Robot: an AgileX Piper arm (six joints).
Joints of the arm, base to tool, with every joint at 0 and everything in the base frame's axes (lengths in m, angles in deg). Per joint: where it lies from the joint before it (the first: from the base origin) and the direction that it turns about. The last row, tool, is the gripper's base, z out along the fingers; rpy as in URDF.
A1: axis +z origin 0 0 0.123
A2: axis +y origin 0 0 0
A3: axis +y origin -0.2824 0 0.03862
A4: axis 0.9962 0 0.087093 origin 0.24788 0 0.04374
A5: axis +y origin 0 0 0
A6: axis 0.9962 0 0.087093 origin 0.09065 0 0.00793
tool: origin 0 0 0 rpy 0 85.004 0
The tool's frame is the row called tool.
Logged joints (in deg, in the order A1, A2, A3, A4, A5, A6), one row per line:
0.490 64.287 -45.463 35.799 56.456 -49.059
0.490 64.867 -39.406 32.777 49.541 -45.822
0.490 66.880 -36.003 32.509 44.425 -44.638
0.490 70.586 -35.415 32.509 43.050 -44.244
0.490 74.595 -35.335 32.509 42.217 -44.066
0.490 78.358 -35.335 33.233 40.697 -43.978
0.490 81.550 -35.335 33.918 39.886 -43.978
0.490 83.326 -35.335 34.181 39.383 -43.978
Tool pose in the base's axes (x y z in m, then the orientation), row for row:
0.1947 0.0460 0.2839 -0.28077 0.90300 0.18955 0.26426
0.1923 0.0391 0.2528 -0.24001 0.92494 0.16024 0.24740
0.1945 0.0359 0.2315 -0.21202 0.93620 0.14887 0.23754
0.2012 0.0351 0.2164 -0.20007 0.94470 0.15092 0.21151
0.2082 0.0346 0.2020 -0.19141 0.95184 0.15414 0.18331
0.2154 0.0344 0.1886 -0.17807 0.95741 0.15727 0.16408
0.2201 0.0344 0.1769 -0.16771 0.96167 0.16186 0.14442
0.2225 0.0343 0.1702 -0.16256 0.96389 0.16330 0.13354
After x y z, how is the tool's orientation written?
As a quaternion, x y z w.
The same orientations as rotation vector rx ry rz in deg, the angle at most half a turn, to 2 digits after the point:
-43.48 139.84 29.35
-37.49 144.48 25.03
-33.29 146.99 23.37
-31.85 150.38 24.02
-30.93 153.83 24.91
-29.08 156.37 25.69
-27.69 158.80 26.73
-27.01 160.14 27.13

